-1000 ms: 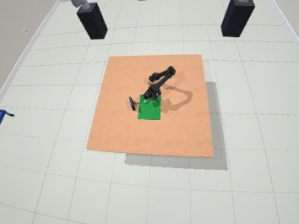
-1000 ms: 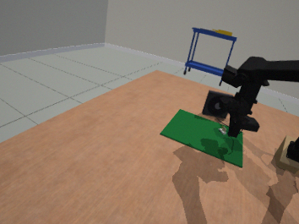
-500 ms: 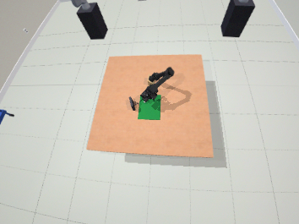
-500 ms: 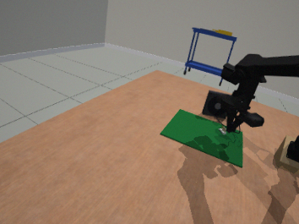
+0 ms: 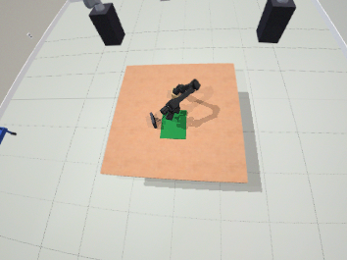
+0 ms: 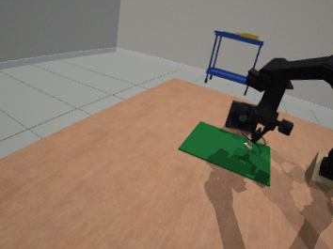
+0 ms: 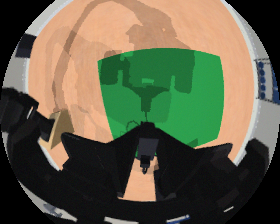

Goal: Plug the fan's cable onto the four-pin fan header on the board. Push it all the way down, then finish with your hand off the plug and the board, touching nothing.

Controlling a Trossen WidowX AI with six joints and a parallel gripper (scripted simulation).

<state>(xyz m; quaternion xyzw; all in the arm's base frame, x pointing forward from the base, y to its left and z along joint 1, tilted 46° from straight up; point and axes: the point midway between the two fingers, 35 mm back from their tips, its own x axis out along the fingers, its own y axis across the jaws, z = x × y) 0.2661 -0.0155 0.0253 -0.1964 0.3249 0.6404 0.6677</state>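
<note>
My gripper tip is now 7 cm above the white four-pin fan header, 5 cm to the left of it and 1 cm short of it. The rest, counted from my gripper tip: black fan 17 cm to the right, 7 cm ahead, 1 cm below; dark fan plug 1 cm to the right, 1 cm above; green board 8 cm below, 7 cm ahead, 1 cm to the left.
</note>
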